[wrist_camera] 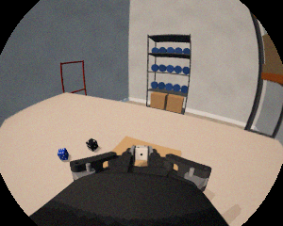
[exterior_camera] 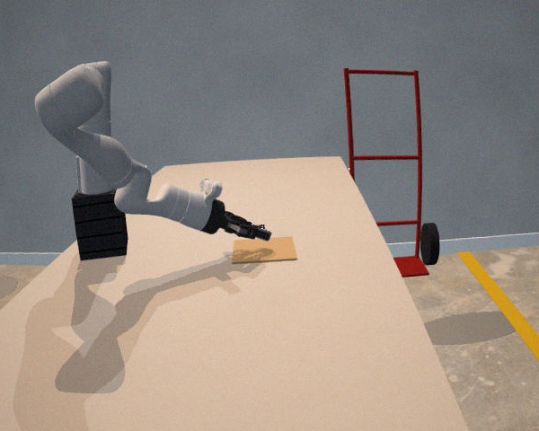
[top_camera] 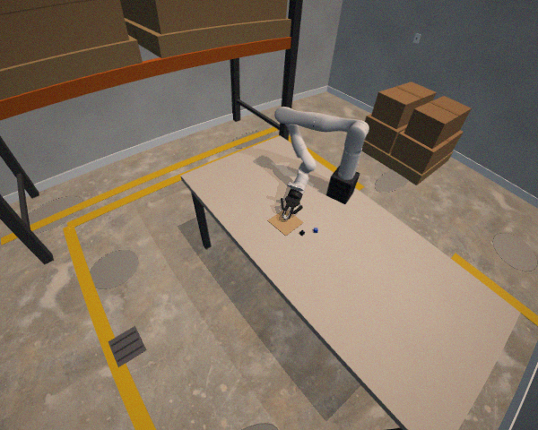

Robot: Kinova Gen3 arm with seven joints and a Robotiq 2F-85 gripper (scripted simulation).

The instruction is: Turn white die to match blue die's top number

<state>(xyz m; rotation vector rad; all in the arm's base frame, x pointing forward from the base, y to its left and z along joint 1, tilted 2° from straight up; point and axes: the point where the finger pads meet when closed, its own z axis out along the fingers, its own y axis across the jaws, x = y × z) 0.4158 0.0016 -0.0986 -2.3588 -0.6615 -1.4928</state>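
Right now my hand is 10 mm to the right of the tan mat and 40 mm above it. From my hand the other things lie so: blue die: 90 mm behind, 150 mm to the left, 30 mm below; then white die: 10 mm ahead, 10 mm to the left, 10 mm below; then black die: 20 mm behind, 120 mm to the left, 30 mm below.
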